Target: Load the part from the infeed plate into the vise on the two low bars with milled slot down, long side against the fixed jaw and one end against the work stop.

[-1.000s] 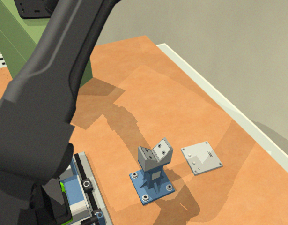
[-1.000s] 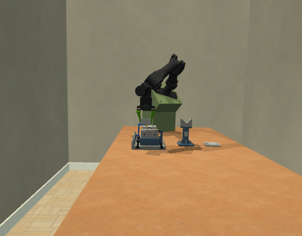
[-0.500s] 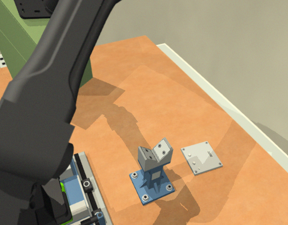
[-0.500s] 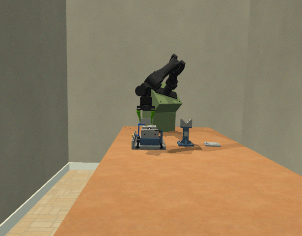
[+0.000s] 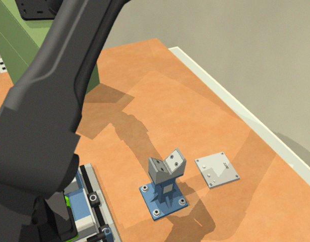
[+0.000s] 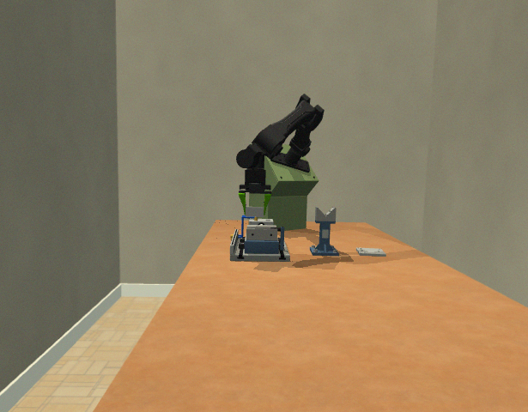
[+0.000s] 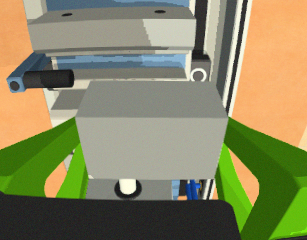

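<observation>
Right now the grey part is right at my hand. Also, from my hand: fixed jaw 7 cm below, 3 cm ahead, 2 cm to the left; moving jaw 7 cm below, 3 cm to the left, 3 cm behind; work stop 7 cm to the left, 5 cm below, 1 cm ahead.
</observation>
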